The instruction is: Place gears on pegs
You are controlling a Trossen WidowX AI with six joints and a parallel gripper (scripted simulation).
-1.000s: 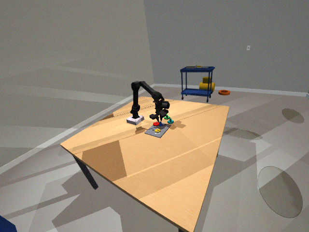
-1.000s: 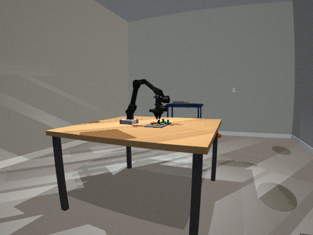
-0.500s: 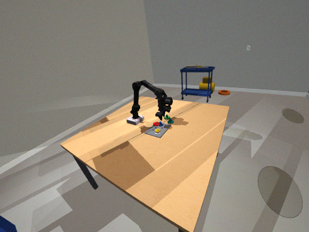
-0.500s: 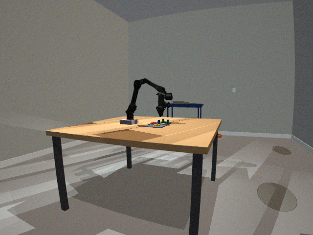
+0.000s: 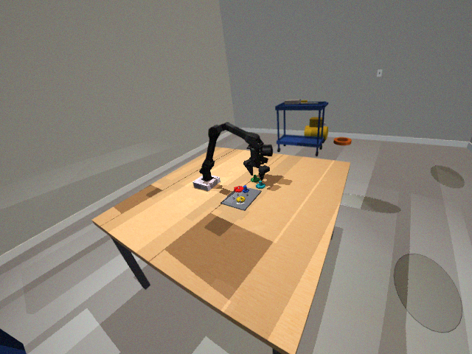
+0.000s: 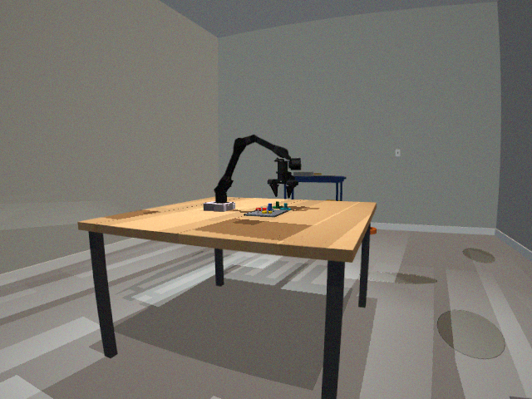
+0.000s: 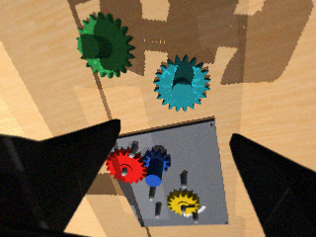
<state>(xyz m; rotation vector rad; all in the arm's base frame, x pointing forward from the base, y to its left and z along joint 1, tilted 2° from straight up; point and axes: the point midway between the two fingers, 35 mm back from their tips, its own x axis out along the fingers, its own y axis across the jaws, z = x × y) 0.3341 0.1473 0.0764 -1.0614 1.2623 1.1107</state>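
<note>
Now: gripper tip 60 mm above the teal gear, 20 mm to the right of it and 10 mm short of it. The rest, counted from my gripper tip: red gear 100 mm to the right, 80 mm behind, 60 mm below; blue gear 90 mm to the right, 50 mm below, 30 mm behind; green gear 80 mm behind, 70 mm to the left, 60 mm below.
</note>
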